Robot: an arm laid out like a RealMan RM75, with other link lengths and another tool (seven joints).
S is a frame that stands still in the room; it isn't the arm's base.
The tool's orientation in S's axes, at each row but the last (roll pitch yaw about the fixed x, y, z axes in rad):
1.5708, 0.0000, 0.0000
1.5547, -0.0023, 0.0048
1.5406, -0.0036, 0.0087
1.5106, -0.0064, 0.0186
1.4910, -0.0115, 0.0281
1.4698, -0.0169, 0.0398
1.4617, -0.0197, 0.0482
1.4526, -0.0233, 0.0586
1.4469, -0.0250, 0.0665
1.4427, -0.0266, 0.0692
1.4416, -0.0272, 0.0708
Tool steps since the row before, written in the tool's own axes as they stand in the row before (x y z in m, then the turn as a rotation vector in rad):
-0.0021, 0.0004, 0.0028, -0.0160, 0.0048, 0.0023
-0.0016, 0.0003, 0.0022, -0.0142, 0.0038, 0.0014
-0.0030, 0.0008, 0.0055, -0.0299, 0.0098, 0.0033
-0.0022, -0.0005, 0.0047, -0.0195, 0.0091, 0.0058
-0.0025, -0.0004, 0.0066, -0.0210, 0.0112, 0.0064
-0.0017, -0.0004, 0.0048, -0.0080, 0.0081, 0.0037
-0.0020, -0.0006, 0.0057, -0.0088, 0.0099, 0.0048
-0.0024, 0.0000, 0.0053, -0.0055, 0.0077, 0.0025
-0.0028, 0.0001, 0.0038, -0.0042, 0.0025, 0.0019
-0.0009, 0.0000, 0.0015, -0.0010, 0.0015, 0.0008
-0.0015, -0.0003, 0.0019, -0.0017, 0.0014, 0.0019
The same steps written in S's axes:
-0.0021, -0.0028, 0.0004, -0.0160, -0.0023, 0.0048
-0.0016, -0.0022, 0.0003, -0.0142, -0.0014, 0.0038
-0.0030, -0.0055, 0.0010, -0.0299, -0.0033, 0.0098
-0.0021, -0.0048, -0.0002, -0.0195, -0.0056, 0.0093
-0.0023, -0.0067, 0.0001, -0.0210, -0.0061, 0.0114
-0.0015, -0.0049, 0.0001, -0.0080, -0.0032, 0.0083
-0.0017, -0.0058, 0.0000, -0.0088, -0.0041, 0.0102
-0.0021, -0.0054, 0.0006, -0.0056, -0.0019, 0.0078
-0.0026, -0.0039, 0.0005, -0.0042, -0.0019, 0.0026
-0.0008, -0.0015, 0.0002, -0.0010, -0.0007, 0.0016
-0.0014, -0.0020, -0.0001, -0.0016, -0.0018, 0.0016

